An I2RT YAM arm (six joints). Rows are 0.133 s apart.
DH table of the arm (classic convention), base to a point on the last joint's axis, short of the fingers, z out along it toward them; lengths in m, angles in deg. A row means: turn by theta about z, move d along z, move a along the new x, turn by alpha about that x. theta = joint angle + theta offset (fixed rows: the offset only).
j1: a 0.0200, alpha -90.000, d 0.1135, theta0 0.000
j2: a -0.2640, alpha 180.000, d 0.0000, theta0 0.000
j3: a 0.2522, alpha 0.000, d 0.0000, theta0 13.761
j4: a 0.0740, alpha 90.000, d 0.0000, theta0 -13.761
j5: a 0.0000, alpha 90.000, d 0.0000, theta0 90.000
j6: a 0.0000, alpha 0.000, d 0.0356, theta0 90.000
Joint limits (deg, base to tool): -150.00..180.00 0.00..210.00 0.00..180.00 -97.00..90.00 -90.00..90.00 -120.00..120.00
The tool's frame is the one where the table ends.
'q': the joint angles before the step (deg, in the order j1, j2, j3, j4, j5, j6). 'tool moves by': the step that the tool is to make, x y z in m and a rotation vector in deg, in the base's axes. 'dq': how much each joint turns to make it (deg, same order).
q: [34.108, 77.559, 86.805, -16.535, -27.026, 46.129]
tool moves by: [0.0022, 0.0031, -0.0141, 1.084, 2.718, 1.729]
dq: [0.046, -0.194, -3.392, 2.717, -1.986, 2.470]
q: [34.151, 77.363, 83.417, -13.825, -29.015, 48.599]
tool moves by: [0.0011, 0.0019, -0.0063, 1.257, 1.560, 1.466]
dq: [0.007, -0.006, -1.707, 2.096, -1.699, 1.968]
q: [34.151, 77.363, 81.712, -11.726, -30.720, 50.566]
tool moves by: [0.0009, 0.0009, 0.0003, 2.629, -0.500, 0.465]
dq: [-0.023, -0.151, -1.343, 4.187, -0.679, 2.143]
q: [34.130, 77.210, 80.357, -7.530, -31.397, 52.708]
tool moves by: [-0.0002, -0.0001, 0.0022, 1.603, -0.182, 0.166]
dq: [-0.020, -0.138, -0.357, 2.012, -0.260, 1.421]
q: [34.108, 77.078, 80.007, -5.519, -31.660, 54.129]
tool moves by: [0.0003, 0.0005, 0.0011, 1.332, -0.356, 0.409]
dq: [0.003, 0.010, -0.420, 2.025, -0.434, 1.048]
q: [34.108, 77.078, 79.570, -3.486, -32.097, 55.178]
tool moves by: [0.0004, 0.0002, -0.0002, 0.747, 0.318, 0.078]
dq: [-0.022, 0.012, -0.320, 0.988, -0.109, 0.940]
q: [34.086, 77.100, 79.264, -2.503, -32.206, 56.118]
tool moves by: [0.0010, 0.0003, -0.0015, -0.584, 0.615, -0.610]
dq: [0.002, 0.181, 0.178, -0.915, 0.614, -0.154]
